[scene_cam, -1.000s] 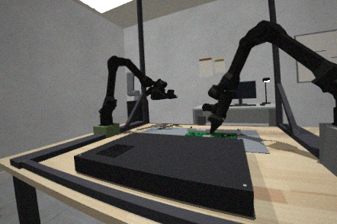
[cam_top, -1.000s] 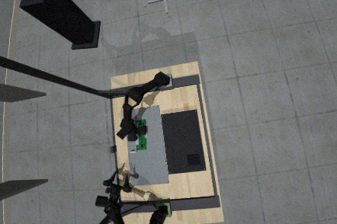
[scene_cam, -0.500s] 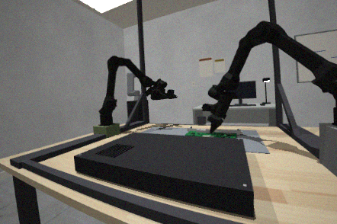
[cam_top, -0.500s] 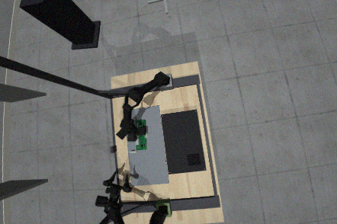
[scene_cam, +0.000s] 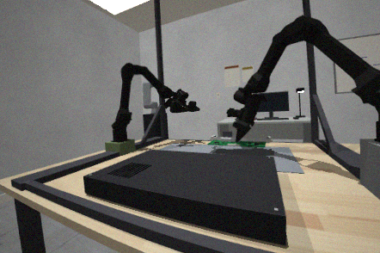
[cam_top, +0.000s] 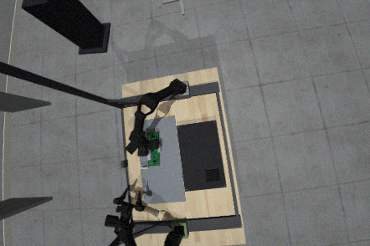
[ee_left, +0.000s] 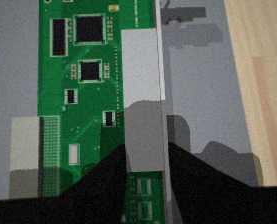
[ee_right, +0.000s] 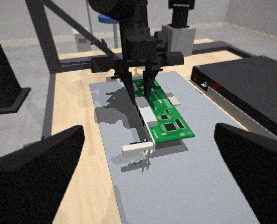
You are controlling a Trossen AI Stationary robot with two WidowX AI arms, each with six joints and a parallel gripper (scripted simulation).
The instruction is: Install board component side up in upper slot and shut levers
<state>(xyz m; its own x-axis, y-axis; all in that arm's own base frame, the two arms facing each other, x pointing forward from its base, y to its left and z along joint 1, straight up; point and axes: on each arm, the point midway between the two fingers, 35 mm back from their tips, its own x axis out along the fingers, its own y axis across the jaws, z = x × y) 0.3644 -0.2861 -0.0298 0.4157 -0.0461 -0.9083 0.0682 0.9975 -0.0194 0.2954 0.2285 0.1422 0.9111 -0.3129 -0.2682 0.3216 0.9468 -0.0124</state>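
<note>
Right now my left hand is 9 cm to the left of the grey mat, 9 cm above it and 7 cm short of it. The rest, counted from my left hand: black enclosure: 34 cm ahead, 5 cm to the right, 5 cm below; then green board: 3 cm below, 1 cm to the right, 1 cm behind.
</note>
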